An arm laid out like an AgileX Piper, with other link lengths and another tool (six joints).
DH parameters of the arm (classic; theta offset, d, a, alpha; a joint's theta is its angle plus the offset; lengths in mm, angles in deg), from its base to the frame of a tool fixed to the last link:
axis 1: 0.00 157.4 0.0 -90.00
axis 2: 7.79 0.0 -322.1 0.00
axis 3: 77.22 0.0 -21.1 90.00
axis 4: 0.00 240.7 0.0 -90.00
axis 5: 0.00 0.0 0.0 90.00
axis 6: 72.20 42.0 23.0 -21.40
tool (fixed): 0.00 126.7 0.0 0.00
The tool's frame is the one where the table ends.
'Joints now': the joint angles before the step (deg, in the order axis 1, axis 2, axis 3, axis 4, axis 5, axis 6). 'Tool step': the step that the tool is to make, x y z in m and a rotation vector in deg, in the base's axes. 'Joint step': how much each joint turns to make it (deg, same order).
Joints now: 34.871 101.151 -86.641 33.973 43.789 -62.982
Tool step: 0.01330 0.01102 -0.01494 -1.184 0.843 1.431
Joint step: 0.000 4.273 -3.501 0.053 1.236 -1.094
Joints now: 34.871 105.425 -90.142 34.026 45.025 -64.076
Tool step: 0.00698 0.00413 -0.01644 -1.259 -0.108 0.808
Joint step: 0.000 2.260 -0.313 0.000 -0.767 -1.730
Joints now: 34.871 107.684 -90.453 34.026 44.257 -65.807
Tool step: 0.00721 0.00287 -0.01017 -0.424 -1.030 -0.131
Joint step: 0.000 1.407 -0.022 -0.001 -1.837 -1.214
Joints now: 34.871 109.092 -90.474 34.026 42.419 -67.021
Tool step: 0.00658 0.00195 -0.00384 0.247 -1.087 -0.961
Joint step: 0.000 0.687 -0.001 -0.056 -2.003 -0.158
